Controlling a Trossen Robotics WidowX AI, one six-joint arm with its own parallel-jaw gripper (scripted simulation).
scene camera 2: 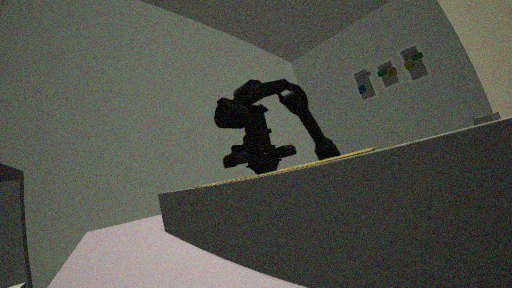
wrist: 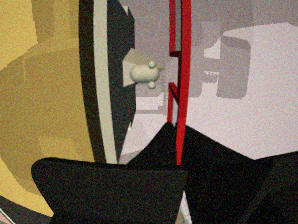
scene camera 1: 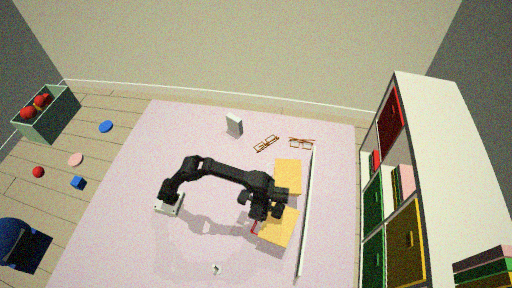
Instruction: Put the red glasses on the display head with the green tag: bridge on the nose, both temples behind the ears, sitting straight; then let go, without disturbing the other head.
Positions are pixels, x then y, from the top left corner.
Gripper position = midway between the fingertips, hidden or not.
my gripper: scene camera 2 269, 190; wrist 172, 129; scene camera 1 261, 211
